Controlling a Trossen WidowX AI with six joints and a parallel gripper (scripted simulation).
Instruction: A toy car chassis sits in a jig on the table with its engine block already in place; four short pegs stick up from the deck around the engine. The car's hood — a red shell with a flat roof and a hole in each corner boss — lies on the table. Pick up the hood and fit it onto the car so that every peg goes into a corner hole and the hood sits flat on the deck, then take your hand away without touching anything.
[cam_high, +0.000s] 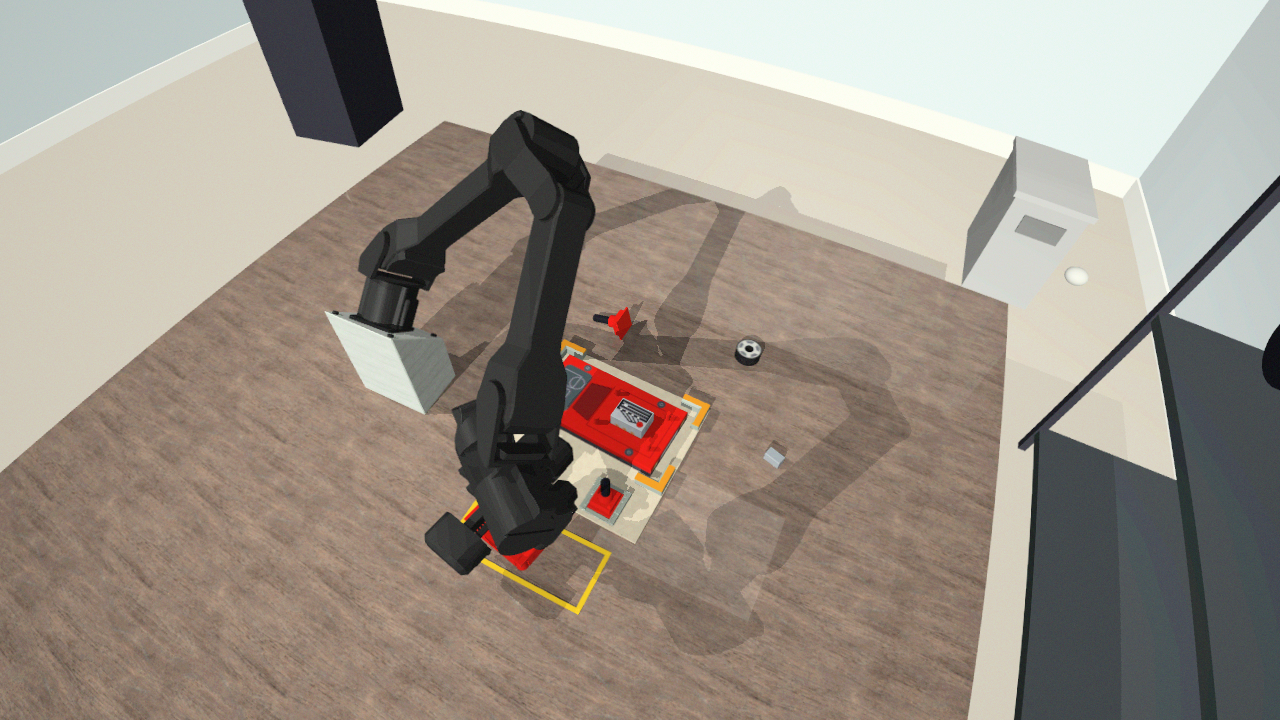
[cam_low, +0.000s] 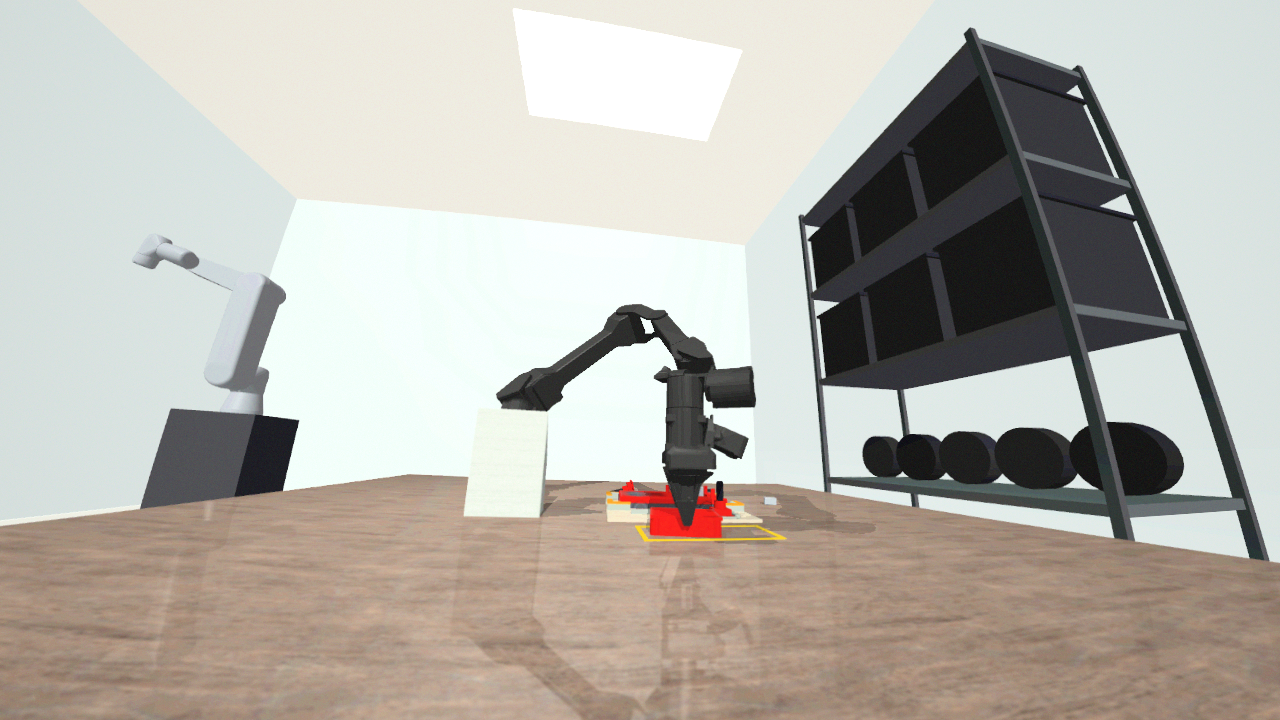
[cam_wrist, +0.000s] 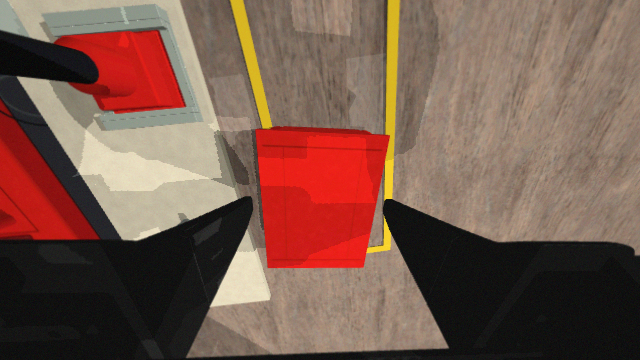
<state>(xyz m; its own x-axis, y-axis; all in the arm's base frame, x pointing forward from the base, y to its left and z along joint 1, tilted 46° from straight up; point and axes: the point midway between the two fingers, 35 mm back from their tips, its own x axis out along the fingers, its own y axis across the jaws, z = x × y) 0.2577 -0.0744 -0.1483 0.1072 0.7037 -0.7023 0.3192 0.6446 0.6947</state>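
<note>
The red hood is right at my gripper tip. Also, from my gripper tip: grey engine block (100 mm ahead, 190 mm to the left, 10 mm above); then black-and-white wheel (230 mm ahead, 380 mm to the left, 10 mm below).
</note>
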